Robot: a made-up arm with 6 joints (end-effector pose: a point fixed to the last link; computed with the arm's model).
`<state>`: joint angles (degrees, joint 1 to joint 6).
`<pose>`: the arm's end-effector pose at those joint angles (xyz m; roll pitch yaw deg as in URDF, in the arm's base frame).
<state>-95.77 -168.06 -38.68 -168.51 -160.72 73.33</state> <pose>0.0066 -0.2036 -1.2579 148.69 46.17 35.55</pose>
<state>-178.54 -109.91 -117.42 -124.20 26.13 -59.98</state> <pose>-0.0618 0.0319 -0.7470 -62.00 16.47 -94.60</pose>
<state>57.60 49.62 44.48 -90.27 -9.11 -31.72</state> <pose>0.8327 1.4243 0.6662 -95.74 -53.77 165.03</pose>
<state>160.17 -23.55 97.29 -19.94 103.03 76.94</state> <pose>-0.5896 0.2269 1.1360 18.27 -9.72 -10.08</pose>
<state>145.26 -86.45 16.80 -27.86 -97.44 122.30</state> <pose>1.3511 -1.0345 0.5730 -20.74 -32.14 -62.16</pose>
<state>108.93 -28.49 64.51 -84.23 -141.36 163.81</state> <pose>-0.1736 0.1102 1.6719 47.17 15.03 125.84</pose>
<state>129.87 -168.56 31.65 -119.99 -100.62 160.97</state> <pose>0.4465 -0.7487 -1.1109 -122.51 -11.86 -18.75</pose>
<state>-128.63 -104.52 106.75 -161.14 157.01 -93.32</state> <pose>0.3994 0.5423 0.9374 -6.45 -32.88 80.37</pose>
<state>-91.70 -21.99 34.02 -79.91 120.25 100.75</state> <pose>-0.0718 0.0739 1.8821 9.14 49.44 13.55</pose>
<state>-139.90 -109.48 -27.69 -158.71 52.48 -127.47</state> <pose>1.0121 0.9105 -0.7690 17.10 -9.01 65.17</pose>
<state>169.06 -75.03 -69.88 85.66 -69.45 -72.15</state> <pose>1.2964 -0.1605 -0.3763 -64.09 -63.94 138.81</pose>
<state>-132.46 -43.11 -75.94 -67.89 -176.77 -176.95</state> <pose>0.9187 0.9044 0.4412 -147.90 -46.34 12.72</pose>
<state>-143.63 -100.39 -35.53 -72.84 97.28 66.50</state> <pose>1.1233 0.9283 -0.5219 -111.52 -14.07 -137.61</pose>
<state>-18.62 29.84 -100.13 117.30 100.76 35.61</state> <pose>-0.4934 0.2776 1.2677 56.78 -40.88 -4.70</pose>
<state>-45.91 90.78 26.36 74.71 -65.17 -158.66</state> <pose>1.1363 -1.2895 -0.1560 -124.13 -72.84 16.52</pose>
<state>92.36 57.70 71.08 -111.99 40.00 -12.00</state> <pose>-0.0240 1.4523 0.0232 -76.48 -33.11 142.59</pose>
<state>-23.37 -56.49 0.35 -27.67 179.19 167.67</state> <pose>-1.2336 0.5708 1.1744 -59.21 -12.99 67.56</pose>
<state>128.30 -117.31 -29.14 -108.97 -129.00 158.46</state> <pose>0.6560 -1.0494 -0.8057 -135.59 -7.65 -44.12</pose>
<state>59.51 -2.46 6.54 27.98 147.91 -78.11</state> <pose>-0.0422 0.0867 1.9235 5.02 -36.12 77.42</pose>
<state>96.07 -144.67 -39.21 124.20 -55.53 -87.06</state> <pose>0.1239 -0.3908 -1.3940 2.00 -61.55 -30.07</pose>
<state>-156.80 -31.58 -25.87 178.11 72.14 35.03</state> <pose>1.2113 0.5024 1.4309 43.46 15.57 -94.10</pose>
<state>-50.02 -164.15 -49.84 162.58 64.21 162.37</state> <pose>0.3155 -0.3100 -1.2377 101.53 -30.46 -138.00</pose>
